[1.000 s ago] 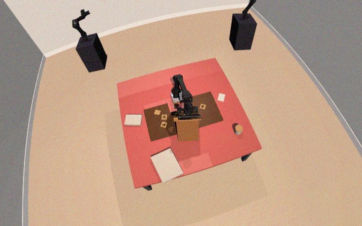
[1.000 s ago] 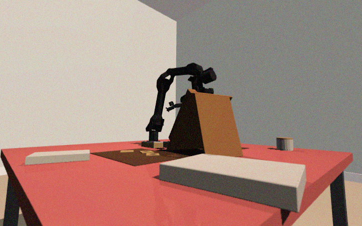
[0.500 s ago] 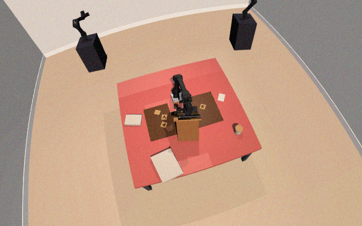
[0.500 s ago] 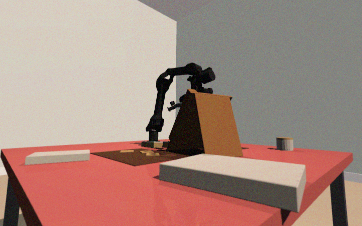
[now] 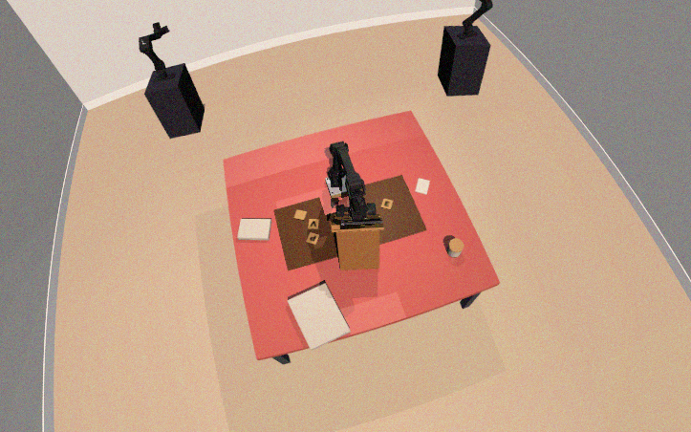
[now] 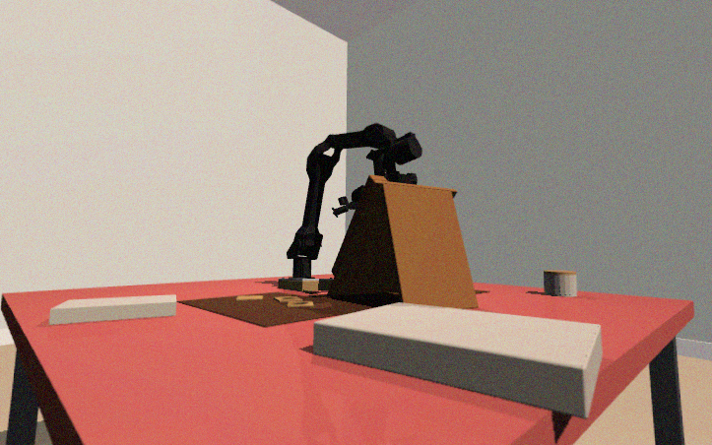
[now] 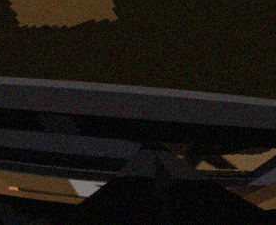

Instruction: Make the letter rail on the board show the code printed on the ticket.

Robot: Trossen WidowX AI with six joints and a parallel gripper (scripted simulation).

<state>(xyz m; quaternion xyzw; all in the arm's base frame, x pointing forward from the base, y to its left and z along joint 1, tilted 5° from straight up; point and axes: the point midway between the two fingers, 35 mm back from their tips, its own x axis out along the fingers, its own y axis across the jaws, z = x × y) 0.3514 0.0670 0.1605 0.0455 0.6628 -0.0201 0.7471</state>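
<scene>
My gripper tip is 220 mm to the left of the tan letter tile, 170 mm above it and 110 mm past it. The rest, counted from my gripper tip: large white slab 410 mm ahead, 240 mm to the right, 160 mm below; then flat white block 560 mm to the right, 160 mm below, 120 mm behind; then dark brown mat 180 mm below, 150 mm behind, 40 mm to the right.
</scene>
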